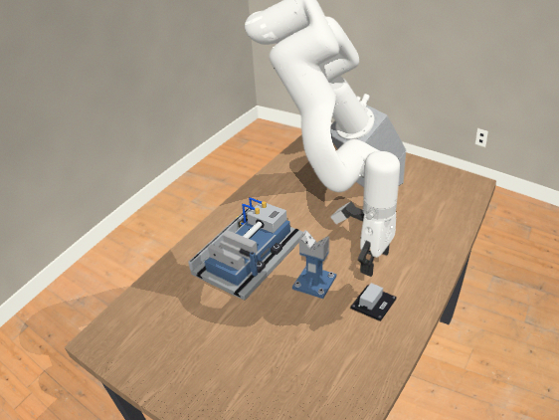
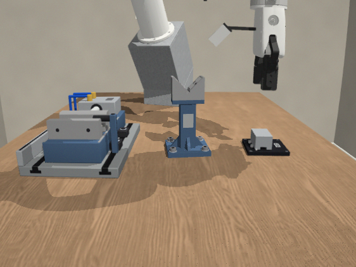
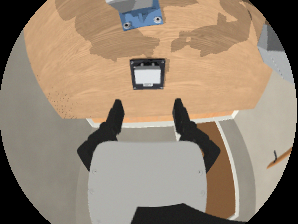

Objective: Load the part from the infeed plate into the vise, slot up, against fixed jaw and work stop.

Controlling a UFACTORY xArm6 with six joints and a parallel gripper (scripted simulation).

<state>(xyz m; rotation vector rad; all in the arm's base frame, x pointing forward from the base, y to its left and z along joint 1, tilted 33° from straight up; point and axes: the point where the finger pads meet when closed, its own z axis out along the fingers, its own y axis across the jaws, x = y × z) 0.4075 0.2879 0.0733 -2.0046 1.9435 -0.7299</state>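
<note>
Now: the part 14 cm below my hand. From my hand the other things lie so: blue work stop post (8 cm ahead, 31 cm to the right, 9 cm below); black stop rod (9 cm ahead, 33 cm to the right, 6 cm below); black infeed plate (1 cm to the left, 15 cm below).
</note>
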